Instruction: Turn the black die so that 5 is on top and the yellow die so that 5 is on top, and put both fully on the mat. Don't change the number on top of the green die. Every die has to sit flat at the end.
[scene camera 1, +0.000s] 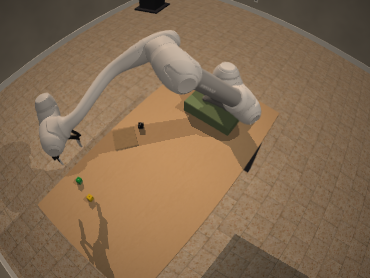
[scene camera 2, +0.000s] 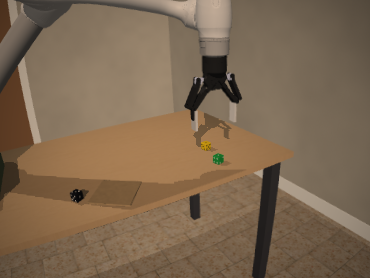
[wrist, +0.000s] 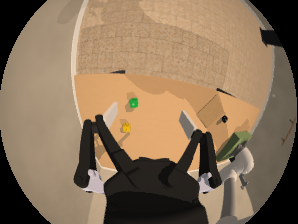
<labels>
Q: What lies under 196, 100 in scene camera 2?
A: The gripper.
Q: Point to the gripper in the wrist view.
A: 149, 112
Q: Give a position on a mat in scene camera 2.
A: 110, 192
</labels>
